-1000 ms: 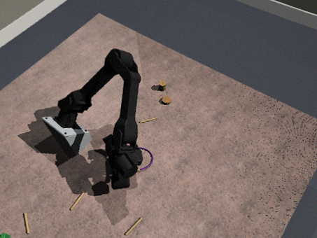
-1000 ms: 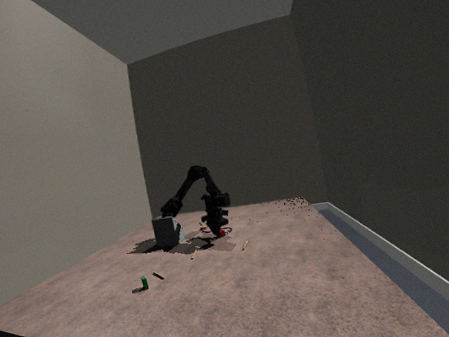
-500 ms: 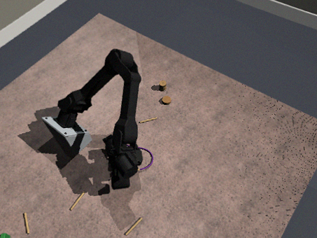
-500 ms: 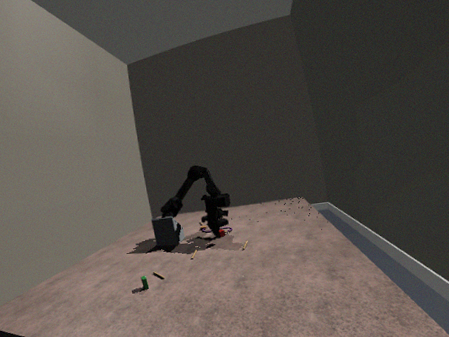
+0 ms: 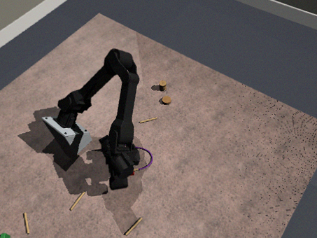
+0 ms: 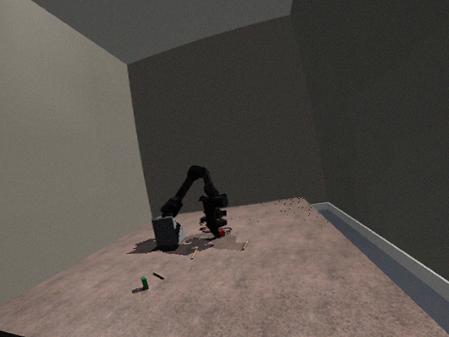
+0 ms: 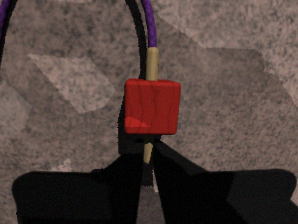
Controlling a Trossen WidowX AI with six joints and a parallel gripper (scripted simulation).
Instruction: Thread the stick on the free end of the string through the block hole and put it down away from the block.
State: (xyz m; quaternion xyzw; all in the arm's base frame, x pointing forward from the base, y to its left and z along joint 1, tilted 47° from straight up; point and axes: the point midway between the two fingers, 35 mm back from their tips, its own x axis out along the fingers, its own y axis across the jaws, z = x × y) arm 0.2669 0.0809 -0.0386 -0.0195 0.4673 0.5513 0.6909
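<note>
Right now my gripper tip is 20 mm short of the small red block, 20 mm to the right of it and 10 mm below it. Also, from my gripper tip: green block: 110 mm behind, 420 mm to the right, 10 mm above; thin wooden stick: 30 mm ahead, 30 mm to the left, 10 mm above; round wooden button: 140 mm behind, 150 mm to the left.
</note>
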